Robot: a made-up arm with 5 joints.
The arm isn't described. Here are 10 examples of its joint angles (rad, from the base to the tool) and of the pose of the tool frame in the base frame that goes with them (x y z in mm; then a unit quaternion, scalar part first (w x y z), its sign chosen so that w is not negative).
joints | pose
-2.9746 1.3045 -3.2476 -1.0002 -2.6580 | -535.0 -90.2 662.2 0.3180 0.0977 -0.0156 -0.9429
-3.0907 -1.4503 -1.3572 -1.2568 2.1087 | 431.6 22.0 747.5 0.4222 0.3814 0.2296 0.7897
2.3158 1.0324 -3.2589 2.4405 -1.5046 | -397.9 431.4 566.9 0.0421 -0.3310 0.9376 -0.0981
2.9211 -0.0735 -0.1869 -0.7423 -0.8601 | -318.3 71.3 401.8 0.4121 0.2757 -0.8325 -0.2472
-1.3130 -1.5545 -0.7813 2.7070 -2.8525 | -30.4 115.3 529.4 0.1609 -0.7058 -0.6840 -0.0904
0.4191 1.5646 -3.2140 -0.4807 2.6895 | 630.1 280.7 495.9 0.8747 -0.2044 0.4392 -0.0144
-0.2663 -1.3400 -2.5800 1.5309 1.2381 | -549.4 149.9 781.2 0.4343 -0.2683 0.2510 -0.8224
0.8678 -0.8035 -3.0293 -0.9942 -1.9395 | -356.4 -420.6 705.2 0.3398 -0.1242 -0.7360 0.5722
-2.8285 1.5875 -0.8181 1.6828 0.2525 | -30.5 -9.9 19.6 0.9038 -0.0102 0.3378 0.2626
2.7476 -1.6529 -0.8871 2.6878 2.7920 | 141.3 -58.7 538.6 0.0268 0.9970 -0.0221 0.0688
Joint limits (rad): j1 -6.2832..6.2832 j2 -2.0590..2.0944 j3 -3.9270..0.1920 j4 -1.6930..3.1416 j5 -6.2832..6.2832
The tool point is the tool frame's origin. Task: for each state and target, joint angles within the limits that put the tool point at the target. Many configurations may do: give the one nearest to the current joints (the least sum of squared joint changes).
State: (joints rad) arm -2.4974 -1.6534 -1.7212 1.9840 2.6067
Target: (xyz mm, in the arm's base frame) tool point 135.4 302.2 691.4
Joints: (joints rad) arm -1.9920 -1.6998 -1.6117 2.0612 2.6067
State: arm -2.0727 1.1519 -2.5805 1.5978 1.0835
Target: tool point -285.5 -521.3 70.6
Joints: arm -2.0718 1.3425 -2.2447 1.8222 1.0835
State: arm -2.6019 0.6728 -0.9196 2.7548 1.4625
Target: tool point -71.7 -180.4 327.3
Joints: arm -1.9491 0.6005 -0.6242 2.7312 1.4625
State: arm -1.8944 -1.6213 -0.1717 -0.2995 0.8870
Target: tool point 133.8 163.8 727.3
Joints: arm -2.2557 -1.7832 -0.5806 -0.3796 0.8870
